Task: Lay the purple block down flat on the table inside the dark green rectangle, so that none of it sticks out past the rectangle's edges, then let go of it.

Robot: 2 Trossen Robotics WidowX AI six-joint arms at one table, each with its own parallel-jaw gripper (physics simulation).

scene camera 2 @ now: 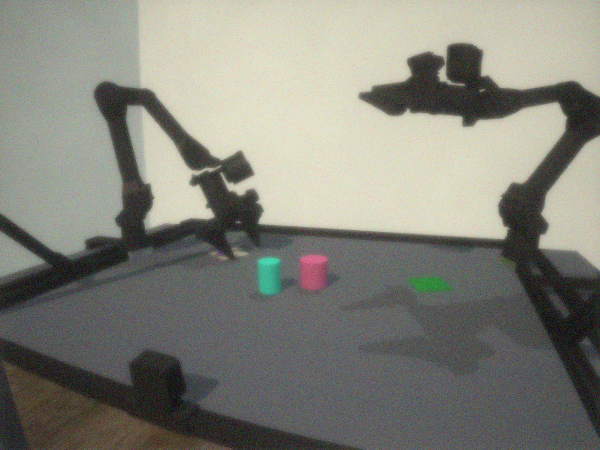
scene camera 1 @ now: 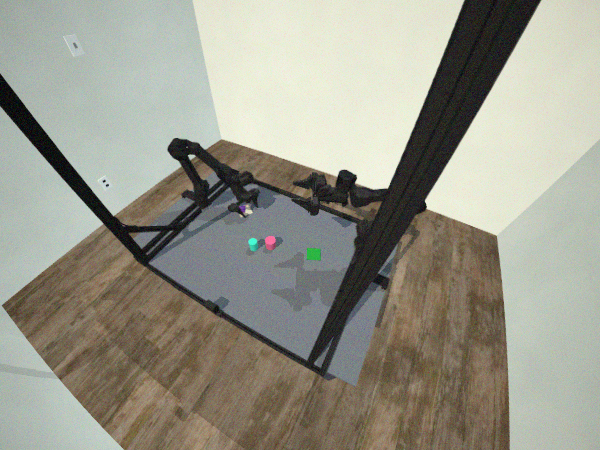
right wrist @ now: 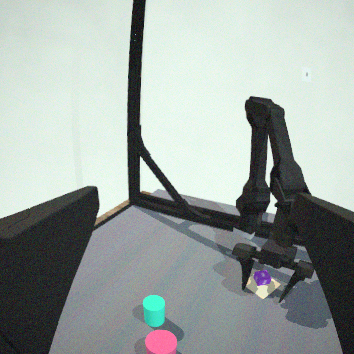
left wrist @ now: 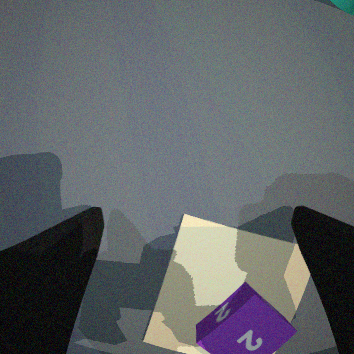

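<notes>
The purple block has a pale 2 on its faces and rests on a cream square; its lower part is cut off in the left wrist view. My left gripper is open low over the cream square, its fingers spread and apart from the block. The green rectangle lies flat on the table, well to the right of the block in both scene views, and the block is outside it. My right gripper is open, high above the table.
A turquoise cylinder and a pink cylinder stand side by side between the block and the green rectangle. Dark frame bars edge the table. A black box-shaped part sits on the near frame edge.
</notes>
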